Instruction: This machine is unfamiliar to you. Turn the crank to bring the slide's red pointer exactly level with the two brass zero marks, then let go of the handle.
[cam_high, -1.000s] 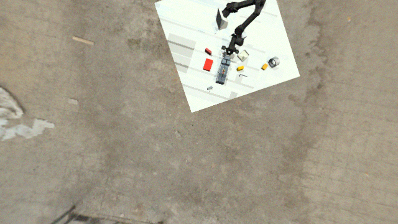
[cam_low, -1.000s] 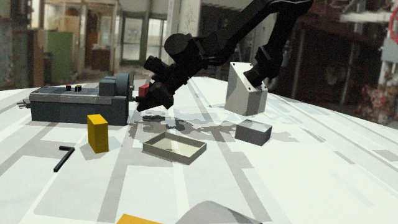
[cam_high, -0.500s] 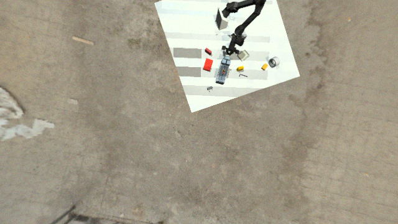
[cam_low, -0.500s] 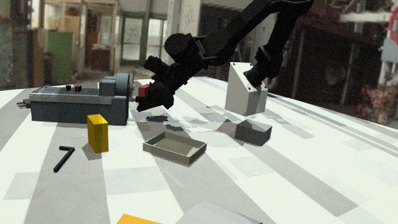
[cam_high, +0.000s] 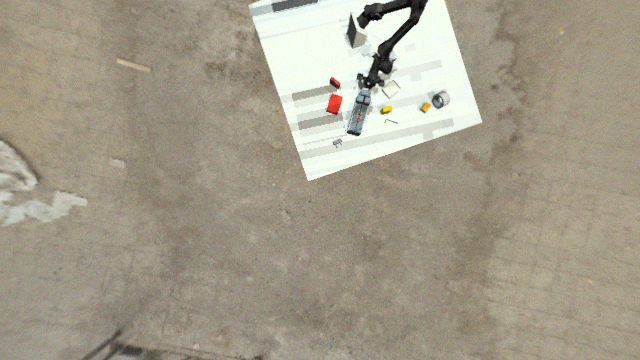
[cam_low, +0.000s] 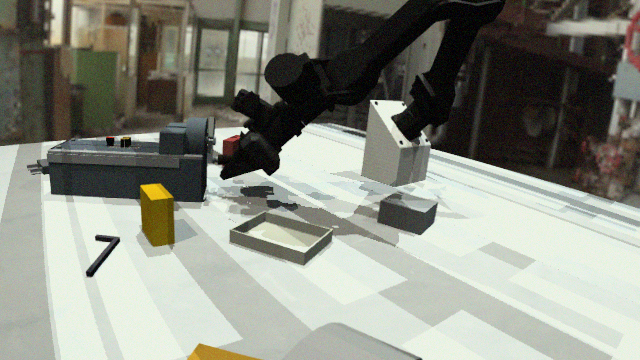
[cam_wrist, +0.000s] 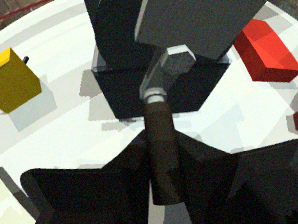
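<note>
Right now my gripper tip is 14 cm short of the red pointer, 13 cm to the left of it and 5 cm below it. From my gripper tip the other things lie so: shallow grey tray 18 cm to the left, 5 cm ahead, 3 cm below; then dark crank handle 3 cm above, 1 cm to the left, 1 cm behind; then yellow block 17 cm ahead, 8 cm to the left.
</note>
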